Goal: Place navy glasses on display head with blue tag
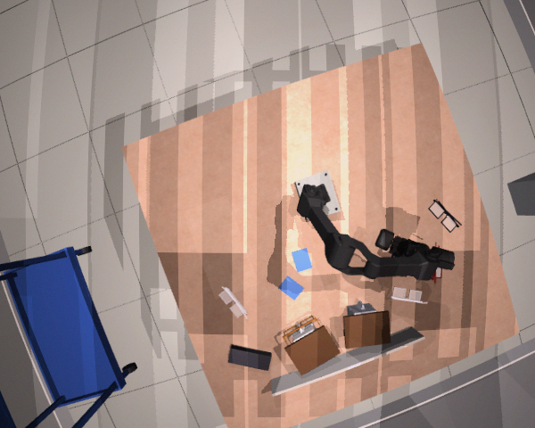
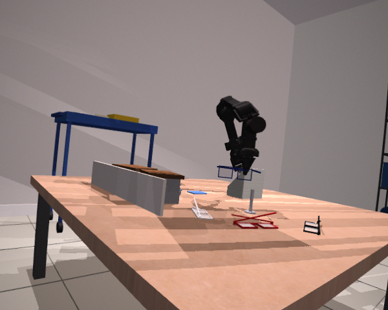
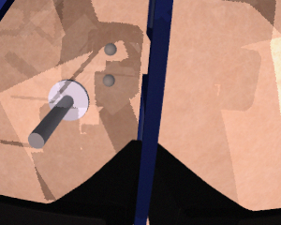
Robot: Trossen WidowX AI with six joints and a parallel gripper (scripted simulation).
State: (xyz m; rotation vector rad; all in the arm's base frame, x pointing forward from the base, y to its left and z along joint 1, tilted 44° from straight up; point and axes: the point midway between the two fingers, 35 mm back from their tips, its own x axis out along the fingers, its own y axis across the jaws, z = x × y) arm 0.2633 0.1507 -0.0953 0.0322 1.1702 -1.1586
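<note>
Now: the grey peg stand 30 mm ahead of my gripper tip, 70 mm to the left of it and 100 mm below it. From my gripper tip the other things lie so: dark case (230 mm ahead, 640 mm to the right, 110 mm below).
</note>
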